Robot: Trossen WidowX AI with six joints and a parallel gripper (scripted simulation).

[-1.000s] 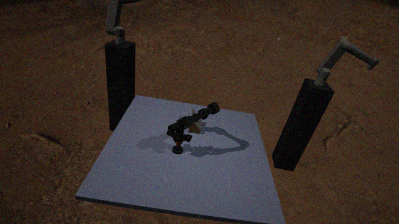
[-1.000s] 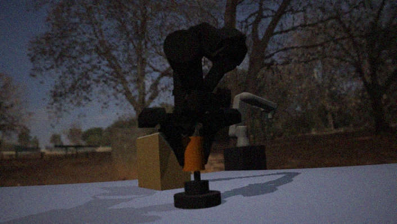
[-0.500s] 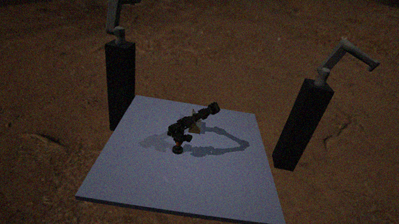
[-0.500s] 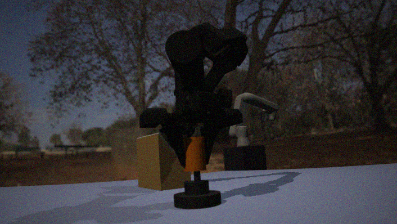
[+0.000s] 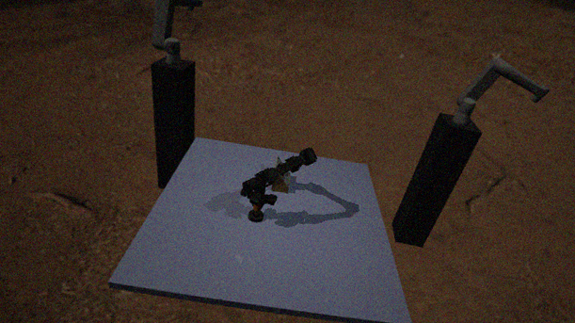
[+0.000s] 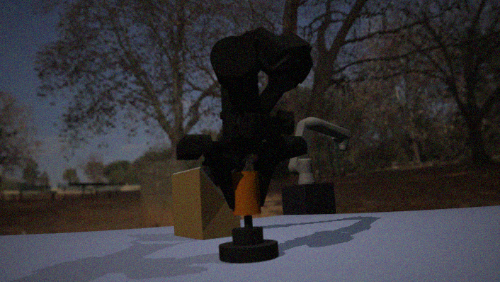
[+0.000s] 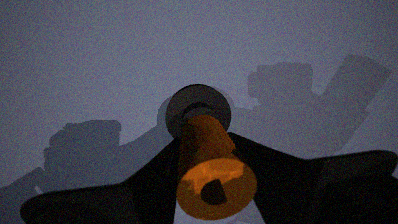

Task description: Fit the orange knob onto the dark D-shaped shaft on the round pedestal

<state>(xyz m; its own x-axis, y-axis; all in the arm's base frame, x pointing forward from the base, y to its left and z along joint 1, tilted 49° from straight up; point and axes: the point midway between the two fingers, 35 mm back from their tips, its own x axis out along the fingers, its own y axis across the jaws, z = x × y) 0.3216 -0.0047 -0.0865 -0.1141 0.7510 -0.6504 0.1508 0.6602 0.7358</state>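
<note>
Right now the orange knob is 20 mm above my gripper tip. The rest, counted from my gripper tip: pedestal (40 mm below).
</note>
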